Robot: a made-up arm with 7 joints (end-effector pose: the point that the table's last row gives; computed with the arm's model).
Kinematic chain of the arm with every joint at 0, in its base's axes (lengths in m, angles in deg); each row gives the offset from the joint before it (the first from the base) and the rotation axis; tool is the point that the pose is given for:
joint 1: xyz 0 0 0.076 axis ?
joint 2: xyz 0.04 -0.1 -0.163 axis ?
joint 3: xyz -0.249 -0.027 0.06 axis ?
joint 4: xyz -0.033 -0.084 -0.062 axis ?
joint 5: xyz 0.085 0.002 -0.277 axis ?
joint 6: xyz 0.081 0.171 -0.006 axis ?
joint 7: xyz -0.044 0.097 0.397 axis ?
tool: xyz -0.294 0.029 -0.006
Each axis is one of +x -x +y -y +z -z.
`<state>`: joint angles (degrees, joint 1 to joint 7).
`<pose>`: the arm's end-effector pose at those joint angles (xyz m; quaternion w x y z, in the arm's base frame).
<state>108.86 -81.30 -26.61 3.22 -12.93 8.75 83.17</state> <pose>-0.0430 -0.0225 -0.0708 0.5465 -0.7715 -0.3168 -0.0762</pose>
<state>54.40 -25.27 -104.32 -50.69 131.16 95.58 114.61</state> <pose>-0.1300 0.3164 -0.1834 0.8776 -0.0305 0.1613 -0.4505</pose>
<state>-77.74 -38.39 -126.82 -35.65 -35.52 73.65 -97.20</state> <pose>-0.1801 0.3940 0.1911 0.2316 -0.7106 0.6384 -0.1839</pose>
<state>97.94 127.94 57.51 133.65 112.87 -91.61 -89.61</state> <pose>-0.5337 -0.0199 0.8101 0.8732 -0.4385 0.2057 -0.0536</pose>
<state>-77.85 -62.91 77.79 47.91 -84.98 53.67 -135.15</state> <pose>-0.2446 -0.5003 -0.0025 0.7016 -0.1912 0.4550 0.5140</pose>
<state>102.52 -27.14 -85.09 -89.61 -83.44 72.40 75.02</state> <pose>-0.3588 -0.1362 -0.1130 0.2471 0.8904 -0.3513 0.1507</pose>
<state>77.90 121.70 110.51 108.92 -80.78 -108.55 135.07</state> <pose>-0.3861 -0.5276 0.0386 0.1199 0.3026 -0.2149 0.9208</pose>
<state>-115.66 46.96 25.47 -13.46 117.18 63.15 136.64</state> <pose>0.3231 0.7530 -0.0160 0.6205 0.3568 0.0837 -0.6933</pose>
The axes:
joint 1: -x
joint 2: -y
joint 3: -x
joint 4: -z
joint 5: +y
joint 6: +x
joint 7: -y

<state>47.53 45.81 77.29 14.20 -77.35 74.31 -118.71</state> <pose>-0.6857 -0.3837 0.1735 0.4663 -0.8449 0.2316 -0.1224</pose>
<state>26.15 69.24 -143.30 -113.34 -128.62 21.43 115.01</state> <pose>-0.2313 0.0429 -0.5430 0.4690 -0.3243 -0.6326 0.5240</pose>
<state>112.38 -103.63 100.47 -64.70 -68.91 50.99 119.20</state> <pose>0.2527 0.2816 0.1961 0.8894 -0.3603 -0.0471 -0.2772</pose>
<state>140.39 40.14 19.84 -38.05 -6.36 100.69 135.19</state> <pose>0.1580 -0.0970 0.3917 0.6379 -0.0734 -0.5386 0.5456</pose>
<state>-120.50 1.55 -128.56 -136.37 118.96 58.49 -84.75</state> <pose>-0.3755 -0.5464 -0.2443 0.4826 0.4083 -0.2460 0.7348</pose>
